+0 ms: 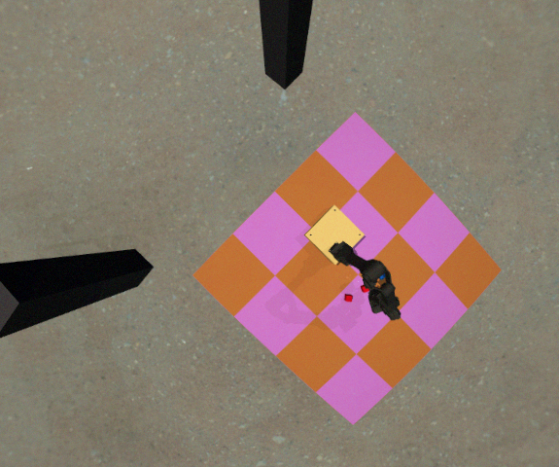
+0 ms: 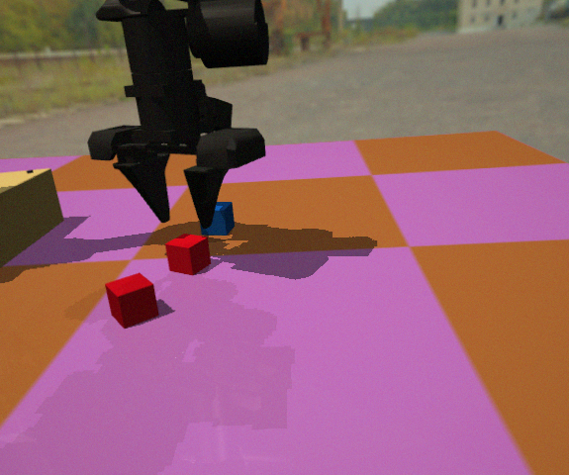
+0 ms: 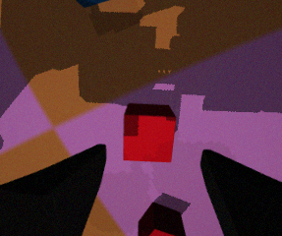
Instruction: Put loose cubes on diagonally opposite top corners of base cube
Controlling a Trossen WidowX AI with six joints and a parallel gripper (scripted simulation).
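The blue base cube is 20 mm ahead of my gripper tip, 110 mm to the left of it and 30 mm below it.
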